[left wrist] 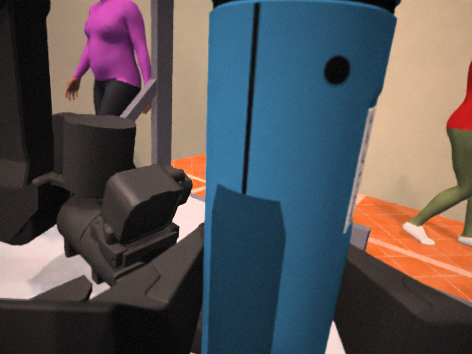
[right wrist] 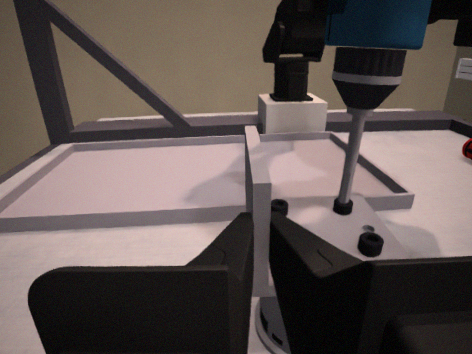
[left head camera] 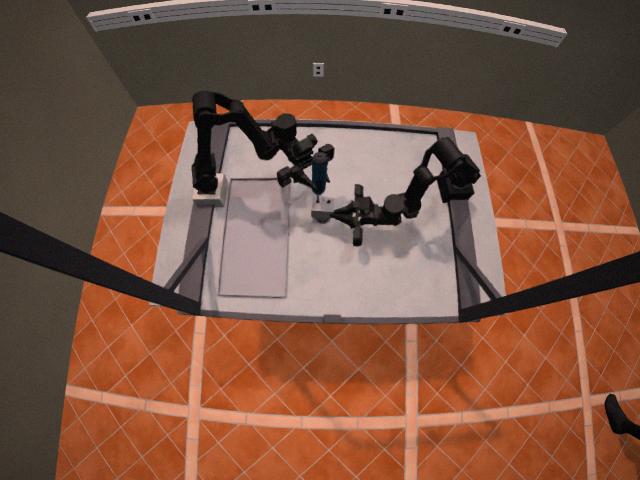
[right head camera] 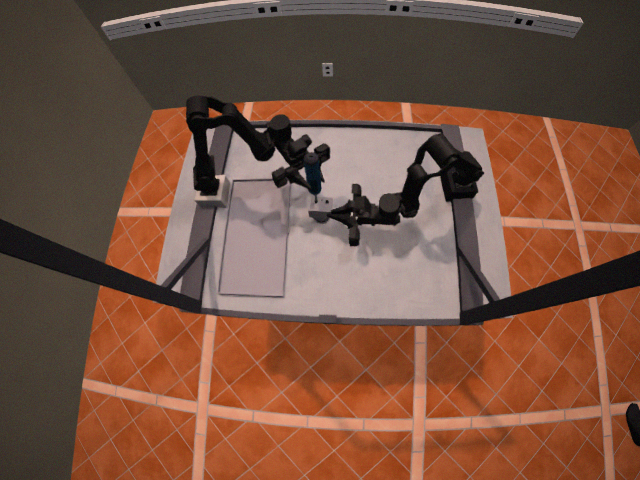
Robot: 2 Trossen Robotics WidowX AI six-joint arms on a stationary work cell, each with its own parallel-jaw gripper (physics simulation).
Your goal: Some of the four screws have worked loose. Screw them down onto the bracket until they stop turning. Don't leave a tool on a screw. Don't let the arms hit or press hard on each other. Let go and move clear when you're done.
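Pixels of known places: left gripper, fingertip midpoint: point(left wrist: 263, 240) point(left head camera: 323, 185) point(right head camera: 317, 185); right gripper, fingertip midpoint: point(right wrist: 258, 223) point(left head camera: 329, 213) point(right head camera: 327, 213); left arm's base, origin of the base link: point(right wrist: 290, 98) point(left head camera: 207, 186) point(right head camera: 209, 187); right arm's base, origin of the base link: point(left head camera: 458, 181) point(right head camera: 462, 179).
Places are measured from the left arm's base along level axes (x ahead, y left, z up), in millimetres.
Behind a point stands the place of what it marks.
Note:
My left gripper point(left head camera: 316, 187) @[x 393, y -73, z 133 mm] point(right head camera: 313, 187) @[x 393, y -73, z 133 mm] is shut on a blue electric screwdriver point(left head camera: 319, 174) @[x 382, y -74, z 196 mm] point(right head camera: 312, 174) @[x 383, y -75, z 199 mm] point(left wrist: 295, 150) @[x 370, y -37, z 177 mm] point(right wrist: 377, 22) @[x 398, y -65, z 97 mm], which stands nearly upright. In the right wrist view its bit point(right wrist: 353, 155) @[x 383, y -60, z 39 mm] ends in the head of the far screw point(right wrist: 343, 206) @[x 383, y -61, z 10 mm]. A near screw point(right wrist: 371, 244) @[x 418, y -63, z 12 mm] stands proud of the bracket's top, beside a small hole. Another screw point(right wrist: 279, 206) @[x 381, y -95, z 11 mm] shows partly behind my right finger; a fourth cannot be made out. My right gripper point(right wrist: 258, 223) @[x 417, y -111, z 26 mm] point(left head camera: 333, 213) @[x 417, y -111, z 26 mm] is shut on the upright wall of the light grey bracket point(right wrist: 325, 225) @[x 392, y -74, z 5 mm] point(left head camera: 321, 210) @[x 390, y -110, z 48 mm].
A round base point(right wrist: 267, 325) @[x 407, y -104, z -47 mm] is under the bracket. A shallow tray point(left head camera: 253, 296) @[x 184, y -361, z -50 mm] point(right wrist: 125, 218) @[x 284, y -215, z -52 mm] lies on the left of the table. The two grippers are close together above the bracket. A red object point(right wrist: 468, 148) @[x 166, y 219, z -44 mm] shows at the right edge of the right wrist view. Two people stand beyond the table.

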